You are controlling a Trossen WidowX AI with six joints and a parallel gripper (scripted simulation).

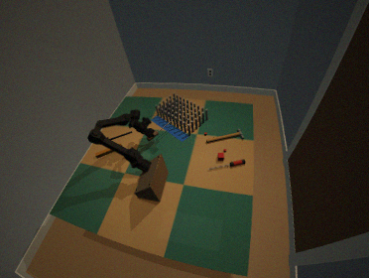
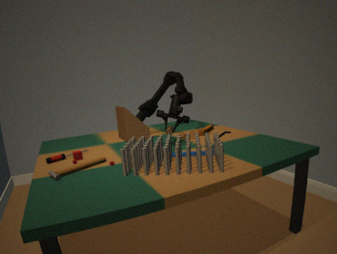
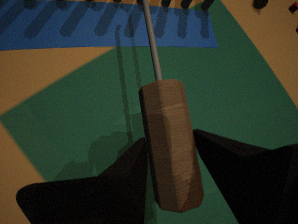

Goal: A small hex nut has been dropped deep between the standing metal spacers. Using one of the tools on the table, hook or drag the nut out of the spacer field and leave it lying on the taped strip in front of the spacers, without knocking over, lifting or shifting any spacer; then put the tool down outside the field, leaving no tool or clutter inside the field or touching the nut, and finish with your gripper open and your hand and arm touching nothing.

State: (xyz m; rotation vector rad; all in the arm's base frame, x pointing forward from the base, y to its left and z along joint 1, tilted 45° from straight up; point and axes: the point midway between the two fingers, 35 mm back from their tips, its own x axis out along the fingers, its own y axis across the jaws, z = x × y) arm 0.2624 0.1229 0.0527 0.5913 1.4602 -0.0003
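My gripper tip is 180 mm short of the blue taped strip, 40 mm to the left of it and 80 mm above it. Also, from my gripper tip: red cube (10 mm behind, 510 mm to the right, 60 mm below); orange stick (180 mm behind, 330 mm to the left, 70 mm below).
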